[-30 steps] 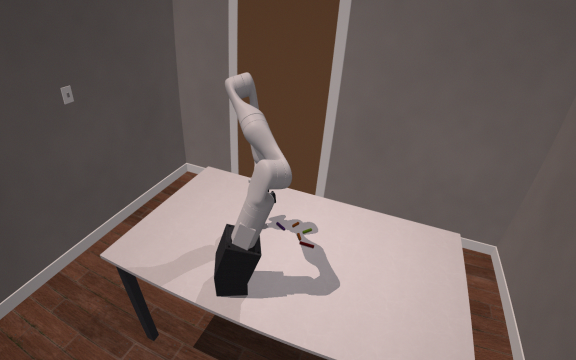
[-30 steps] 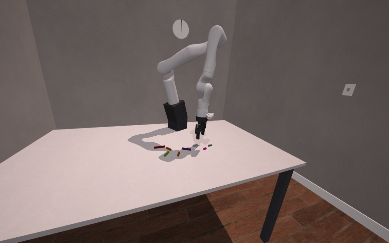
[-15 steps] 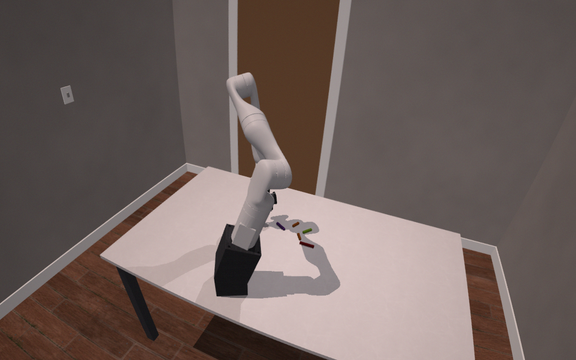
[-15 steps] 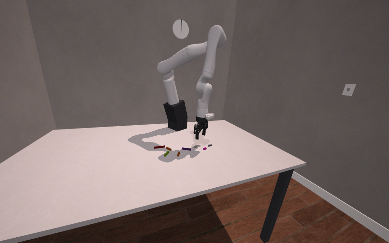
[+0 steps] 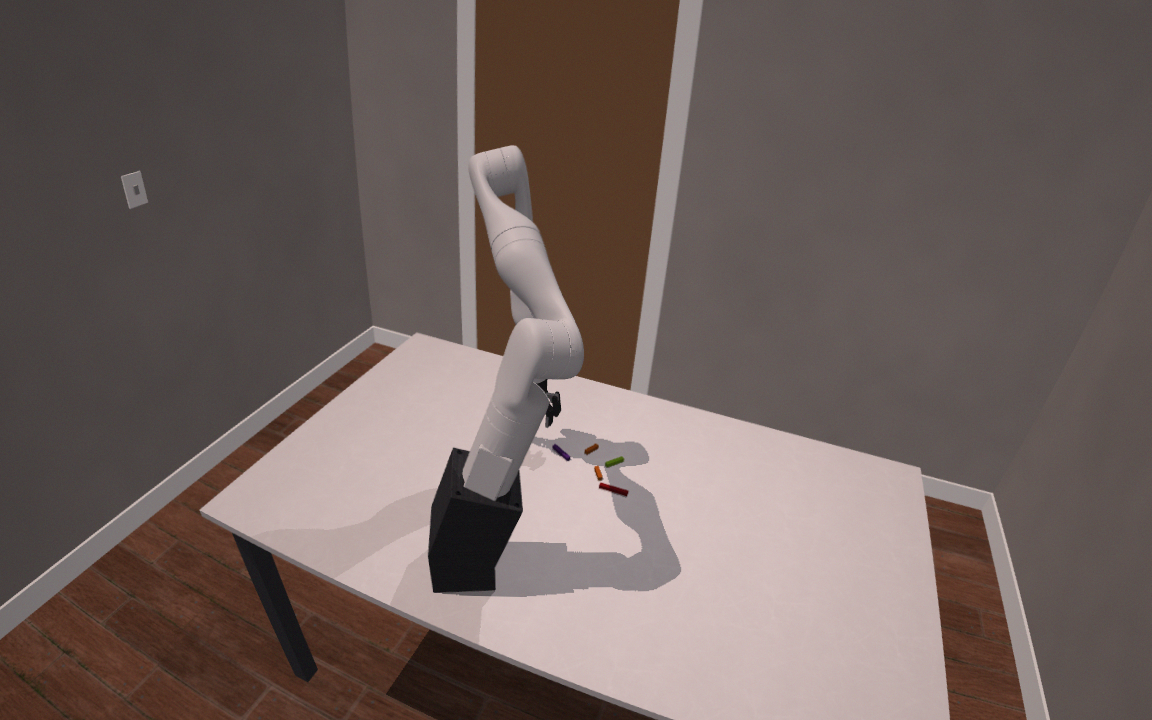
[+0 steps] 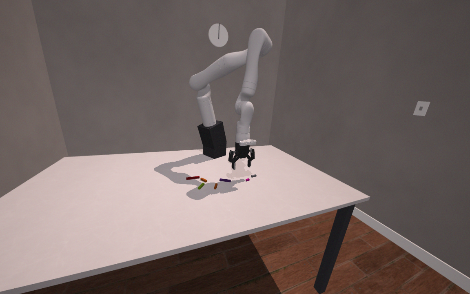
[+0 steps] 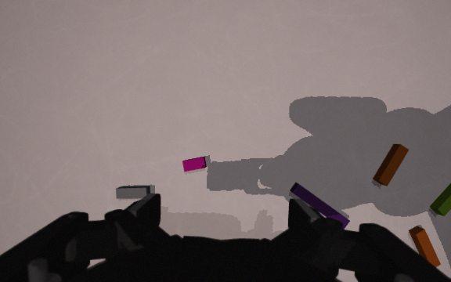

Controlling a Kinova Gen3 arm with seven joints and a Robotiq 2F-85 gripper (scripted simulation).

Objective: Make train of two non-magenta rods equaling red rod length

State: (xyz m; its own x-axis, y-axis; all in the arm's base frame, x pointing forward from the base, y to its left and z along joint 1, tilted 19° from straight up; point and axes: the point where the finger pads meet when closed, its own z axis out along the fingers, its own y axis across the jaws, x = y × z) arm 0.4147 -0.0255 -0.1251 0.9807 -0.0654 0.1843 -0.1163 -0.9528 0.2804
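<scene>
The grey rod lies 9 cm to the left of my hand and 7 cm below it. The rest, counted from my hand: purple rod (2 cm behind, 9 cm to the right, 7 cm below); magenta rod (3 cm ahead, 3 cm to the left, 7 cm below); lime rod (2 cm behind, 22 cm to the right, 7 cm below).
</scene>
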